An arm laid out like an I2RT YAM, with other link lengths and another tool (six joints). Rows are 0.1 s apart.
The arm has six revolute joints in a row. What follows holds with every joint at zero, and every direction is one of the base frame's. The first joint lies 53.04 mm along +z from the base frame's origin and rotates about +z. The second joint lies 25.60 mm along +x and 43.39 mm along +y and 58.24 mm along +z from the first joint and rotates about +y. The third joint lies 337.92 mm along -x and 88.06 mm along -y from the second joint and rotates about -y. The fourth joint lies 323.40 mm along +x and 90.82 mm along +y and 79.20 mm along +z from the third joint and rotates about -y. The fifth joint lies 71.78 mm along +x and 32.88 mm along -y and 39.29 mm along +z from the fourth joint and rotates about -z. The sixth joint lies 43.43 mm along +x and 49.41 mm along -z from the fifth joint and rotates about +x. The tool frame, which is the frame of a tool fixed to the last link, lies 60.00 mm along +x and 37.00 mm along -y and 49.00 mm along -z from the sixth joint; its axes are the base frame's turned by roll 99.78, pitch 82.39 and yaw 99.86 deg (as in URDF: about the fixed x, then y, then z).
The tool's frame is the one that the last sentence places.
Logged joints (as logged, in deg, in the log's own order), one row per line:
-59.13 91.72 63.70 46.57 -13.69 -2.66
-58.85 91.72 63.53 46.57 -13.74 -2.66
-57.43 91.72 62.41 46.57 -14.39 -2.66
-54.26 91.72 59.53 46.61 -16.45 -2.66
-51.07 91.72 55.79 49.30 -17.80 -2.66
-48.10 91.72 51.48 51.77 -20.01 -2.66
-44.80 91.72 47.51 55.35 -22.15 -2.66
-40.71 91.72 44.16 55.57 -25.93 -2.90
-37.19 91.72 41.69 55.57 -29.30 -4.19
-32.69 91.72 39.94 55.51 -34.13 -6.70
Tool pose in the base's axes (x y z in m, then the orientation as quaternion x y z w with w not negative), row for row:
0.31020 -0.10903 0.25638 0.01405 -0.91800 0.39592 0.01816
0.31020 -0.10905 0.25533 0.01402 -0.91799 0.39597 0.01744
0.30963 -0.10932 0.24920 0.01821 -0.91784 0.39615 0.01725
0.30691 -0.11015 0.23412 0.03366 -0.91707 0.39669 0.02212
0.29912 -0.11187 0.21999 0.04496 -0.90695 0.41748 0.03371
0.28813 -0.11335 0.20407 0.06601 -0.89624 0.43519 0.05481
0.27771 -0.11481 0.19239 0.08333 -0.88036 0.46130 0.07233
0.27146 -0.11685 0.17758 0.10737 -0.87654 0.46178 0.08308
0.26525 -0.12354 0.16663 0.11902 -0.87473 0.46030 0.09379
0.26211 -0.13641 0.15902 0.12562 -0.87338 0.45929 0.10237
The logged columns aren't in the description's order. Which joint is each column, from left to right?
Columns, left to right: joint 4, joint 2, joint 3, joint 5, joint 6, joint 1.
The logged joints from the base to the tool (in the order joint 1, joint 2, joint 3, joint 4, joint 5, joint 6), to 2 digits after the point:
-2.66 91.72 63.70 -59.13 46.57 -13.69
-2.66 91.72 63.53 -58.85 46.57 -13.74
-2.66 91.72 62.41 -57.43 46.57 -14.39
-2.66 91.72 59.53 -54.26 46.61 -16.45
-2.66 91.72 55.79 -51.07 49.30 -17.80
-2.66 91.72 51.48 -48.10 51.77 -20.01
-2.66 91.72 47.51 -44.80 55.35 -22.15
-2.90 91.72 44.16 -40.71 55.57 -25.93
-4.19 91.72 41.69 -37.19 55.57 -29.30
-6.70 91.72 39.94 -32.69 55.51 -34.13

